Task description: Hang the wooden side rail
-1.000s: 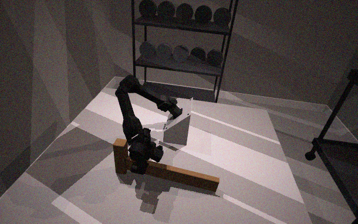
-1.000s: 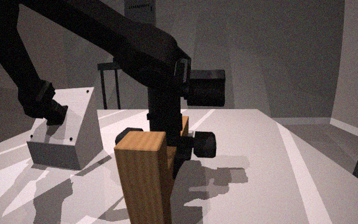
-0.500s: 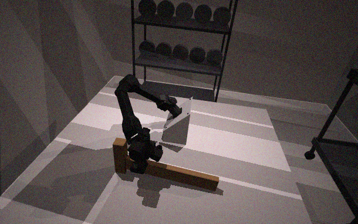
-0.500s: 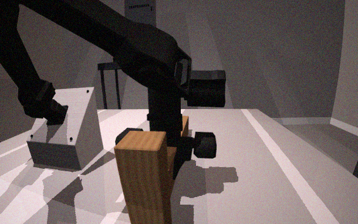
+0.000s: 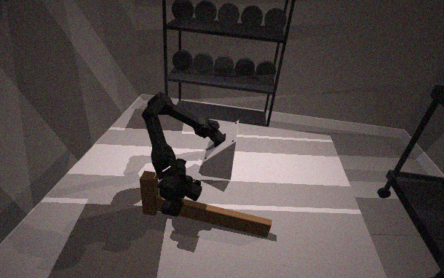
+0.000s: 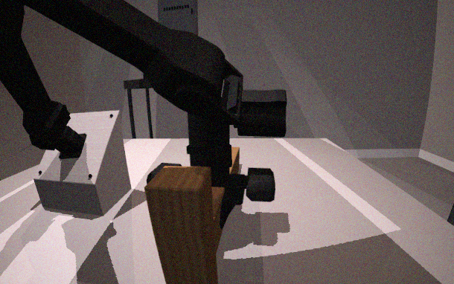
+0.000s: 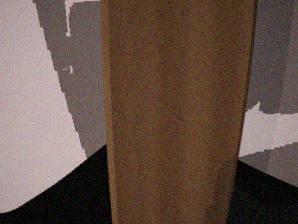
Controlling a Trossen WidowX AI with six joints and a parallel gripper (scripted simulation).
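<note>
The headboard post is 10 mm behind my gripper tip, 110 mm to the right of it and 40 mm above it.
</note>
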